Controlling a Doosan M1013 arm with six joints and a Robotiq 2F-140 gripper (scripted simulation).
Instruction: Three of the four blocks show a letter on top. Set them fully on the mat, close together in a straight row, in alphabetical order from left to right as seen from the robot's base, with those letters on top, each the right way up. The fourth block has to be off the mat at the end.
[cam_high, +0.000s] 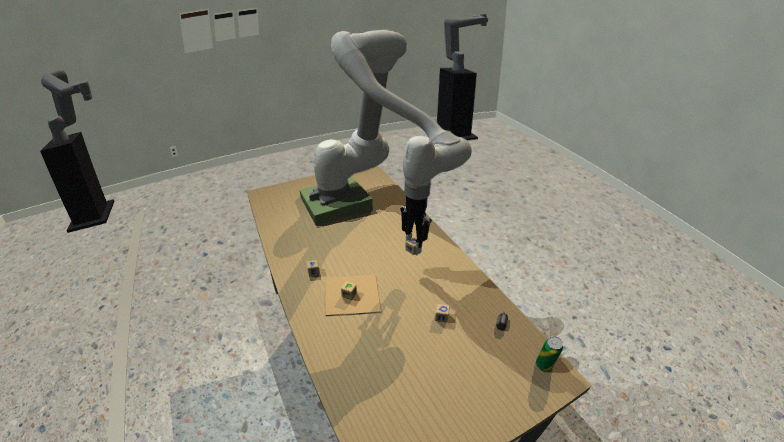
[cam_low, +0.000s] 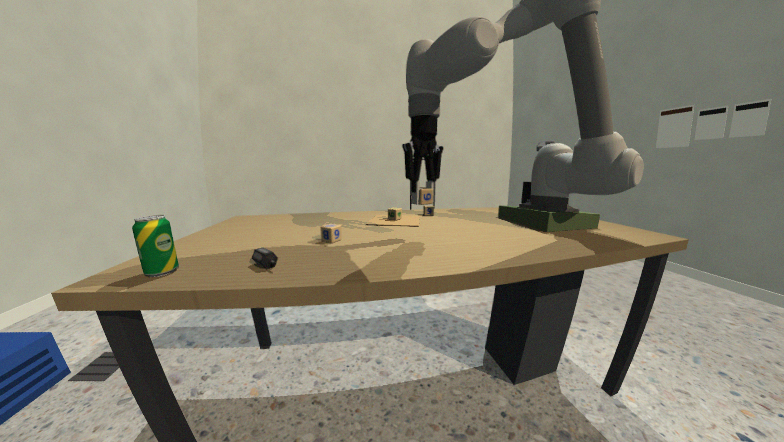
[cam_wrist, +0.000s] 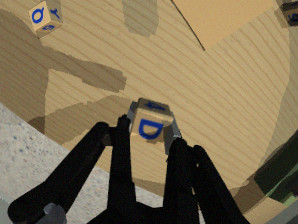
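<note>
The tan mat lies 40 mm ahead of my hand, 270 mm to the right of it and 130 mm below it. The rest, counted from my hand: D block 10 mm below; blue-lettered block 270 mm ahead, 10 mm to the right, 110 mm below; black object 390 mm ahead, 170 mm to the left, 120 mm below.
</note>
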